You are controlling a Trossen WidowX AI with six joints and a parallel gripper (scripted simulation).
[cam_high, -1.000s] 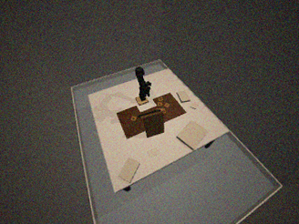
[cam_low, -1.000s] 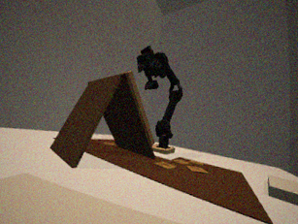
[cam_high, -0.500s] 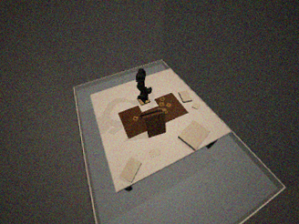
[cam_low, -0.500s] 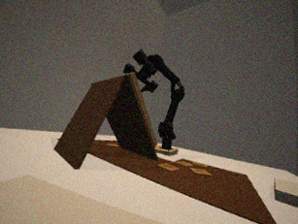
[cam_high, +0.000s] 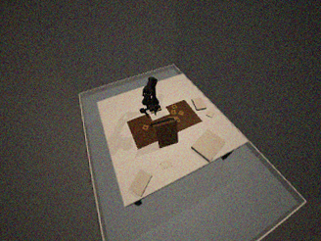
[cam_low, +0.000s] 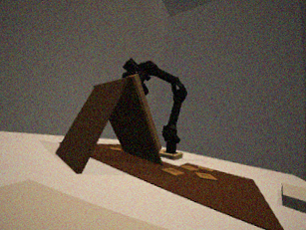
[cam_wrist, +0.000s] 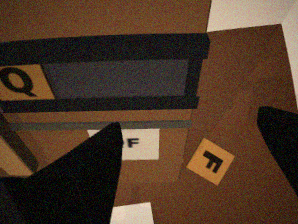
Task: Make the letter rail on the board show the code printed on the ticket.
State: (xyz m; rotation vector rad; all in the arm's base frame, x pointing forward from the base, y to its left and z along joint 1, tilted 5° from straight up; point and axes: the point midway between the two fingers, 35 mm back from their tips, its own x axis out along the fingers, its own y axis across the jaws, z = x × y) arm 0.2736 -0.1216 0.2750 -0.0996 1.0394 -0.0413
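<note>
The white ticket is 15 cm below my gripper tip, 5 cm to the left of it and 2 cm behind it. The rest, counted from my gripper tip: pale slip (39 cm ahead, 24 cm below, 2 cm to the right); then brown mat (24 cm below, 15 cm to the left, 10 cm behind).
</note>
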